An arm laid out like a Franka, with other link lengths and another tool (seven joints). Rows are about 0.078 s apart.
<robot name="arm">
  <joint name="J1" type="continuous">
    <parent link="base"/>
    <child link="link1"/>
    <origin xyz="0 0 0.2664" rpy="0 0 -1.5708"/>
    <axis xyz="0 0 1"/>
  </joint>
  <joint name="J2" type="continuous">
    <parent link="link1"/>
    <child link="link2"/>
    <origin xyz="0 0 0" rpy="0 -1.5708 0"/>
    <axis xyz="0 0 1"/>
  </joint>
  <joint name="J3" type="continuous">
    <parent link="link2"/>
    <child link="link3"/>
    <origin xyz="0.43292 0 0" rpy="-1.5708 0 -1.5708"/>
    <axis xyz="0 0 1"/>
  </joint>
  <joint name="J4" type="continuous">
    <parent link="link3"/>
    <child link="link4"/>
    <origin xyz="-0.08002 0 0" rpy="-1.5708 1.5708 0"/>
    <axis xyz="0 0 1"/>
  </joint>
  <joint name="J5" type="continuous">
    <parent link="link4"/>
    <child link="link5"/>
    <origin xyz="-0.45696 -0.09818 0" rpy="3.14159 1.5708 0"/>
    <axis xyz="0 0 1"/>
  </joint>
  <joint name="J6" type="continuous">
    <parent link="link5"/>
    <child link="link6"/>
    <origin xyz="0 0 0" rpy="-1.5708 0 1.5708"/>
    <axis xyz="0 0 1"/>
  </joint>
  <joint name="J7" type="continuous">
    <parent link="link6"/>
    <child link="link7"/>
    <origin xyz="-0.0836 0 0" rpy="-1.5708 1.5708 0"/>
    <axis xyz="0 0 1"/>
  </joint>
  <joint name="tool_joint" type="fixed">
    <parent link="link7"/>
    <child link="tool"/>
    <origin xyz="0.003 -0.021 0.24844" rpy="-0.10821 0 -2.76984"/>
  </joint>
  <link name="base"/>
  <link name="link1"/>
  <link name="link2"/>
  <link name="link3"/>
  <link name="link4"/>
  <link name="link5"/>
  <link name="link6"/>
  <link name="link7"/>
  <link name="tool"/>
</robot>
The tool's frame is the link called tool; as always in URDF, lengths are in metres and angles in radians. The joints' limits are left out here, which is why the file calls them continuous.
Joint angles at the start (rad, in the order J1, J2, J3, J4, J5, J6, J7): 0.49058 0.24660 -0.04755 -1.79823 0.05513 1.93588 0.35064
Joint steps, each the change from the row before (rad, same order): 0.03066 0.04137 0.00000 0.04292 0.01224 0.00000 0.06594; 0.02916 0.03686 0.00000 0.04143 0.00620 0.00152 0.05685; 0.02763 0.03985 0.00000 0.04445 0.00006 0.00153 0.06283; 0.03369 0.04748 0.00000 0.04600 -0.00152 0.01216 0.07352; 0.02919 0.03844 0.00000 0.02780 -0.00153 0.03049 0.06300; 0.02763 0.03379 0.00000 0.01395 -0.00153 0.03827 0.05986; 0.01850 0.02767 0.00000 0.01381 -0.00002 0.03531 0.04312; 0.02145 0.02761 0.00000 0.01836 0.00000 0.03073 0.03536
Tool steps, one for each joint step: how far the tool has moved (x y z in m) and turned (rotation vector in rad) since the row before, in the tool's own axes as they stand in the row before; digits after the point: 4 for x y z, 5 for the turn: -0.0301 0.0034 0.0065 -0.00402 -0.00899 0.03871; -0.0278 0.0048 0.0052 0.00240 -0.00739 0.02882; -0.0270 0.0043 0.0064 0.00643 -0.00463 0.03431; -0.0319 0.0072 0.0119 0.01074 -0.00772 0.03827; -0.0274 0.0076 0.0142 0.01461 -0.01640 0.03180; -0.0231 0.0095 0.0182 0.01265 -0.01635 0.03068; -0.0184 0.0060 0.0133 0.01101 -0.02039 0.02283; -0.0189 0.0096 0.0121 0.00979 -0.01977 0.01177
